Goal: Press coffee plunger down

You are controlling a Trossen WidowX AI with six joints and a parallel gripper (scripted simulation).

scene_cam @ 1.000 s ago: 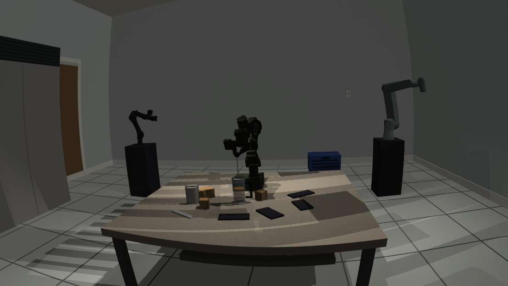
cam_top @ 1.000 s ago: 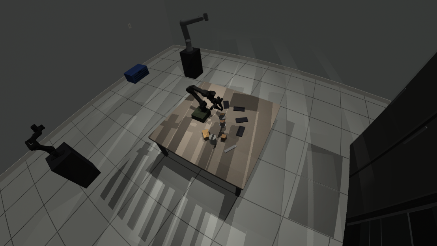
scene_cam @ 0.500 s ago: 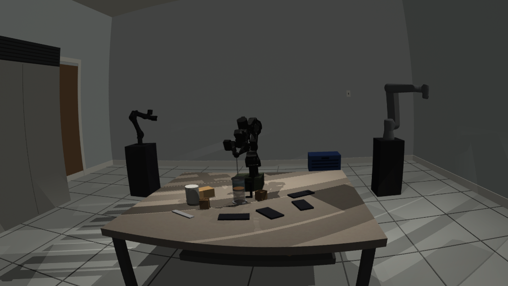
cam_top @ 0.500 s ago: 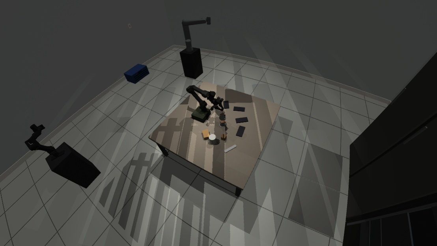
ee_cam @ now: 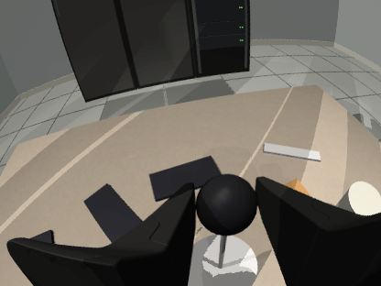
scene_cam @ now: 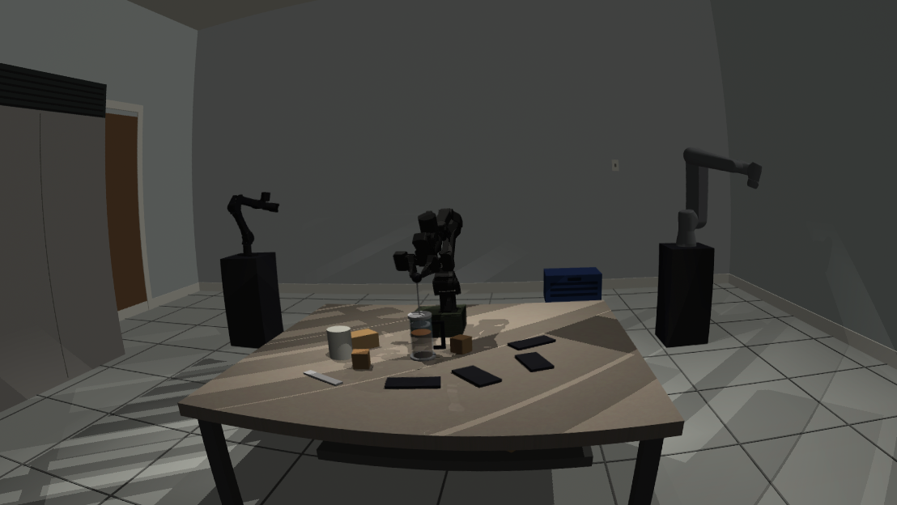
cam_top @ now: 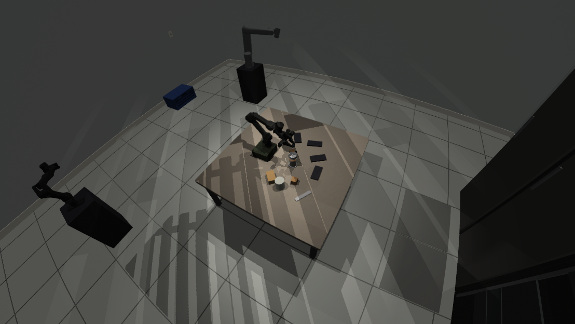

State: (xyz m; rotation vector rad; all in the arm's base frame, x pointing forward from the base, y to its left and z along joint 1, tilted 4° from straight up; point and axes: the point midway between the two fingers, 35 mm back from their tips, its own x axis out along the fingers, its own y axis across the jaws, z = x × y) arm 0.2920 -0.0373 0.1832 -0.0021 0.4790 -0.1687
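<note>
My gripper tip is 130 mm above the glass coffee press, 20 mm to the right of it and 20 mm past it. Round my gripper tip: grey bar: 260 mm below, 250 mm to the right, 220 mm ahead; then white mug: 260 mm to the right, 220 mm below.
</note>
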